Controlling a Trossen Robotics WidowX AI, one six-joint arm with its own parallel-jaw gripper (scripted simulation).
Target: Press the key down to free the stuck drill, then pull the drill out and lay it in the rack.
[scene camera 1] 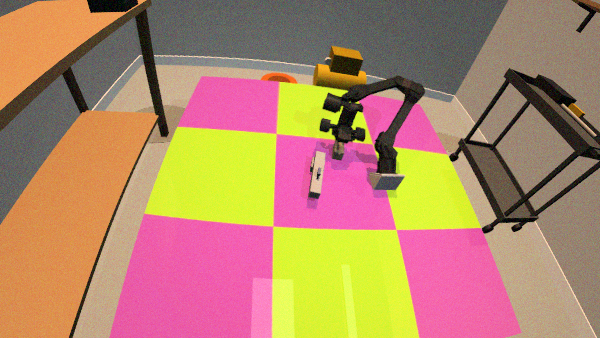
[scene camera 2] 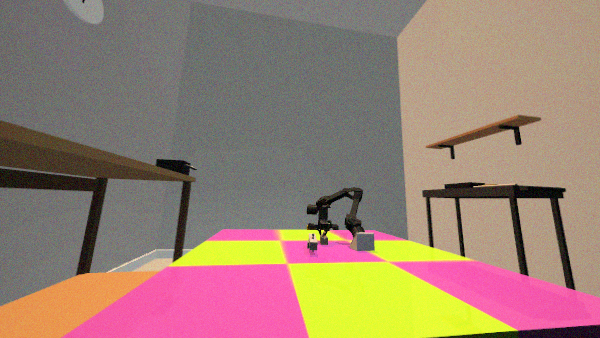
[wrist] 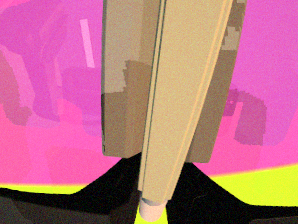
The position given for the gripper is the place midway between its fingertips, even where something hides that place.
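Observation:
Gripper [scene camera 1: 337,144], also [wrist: 154,148]. Drill [wrist: 186,48]. Rack [wrist: 127,43].

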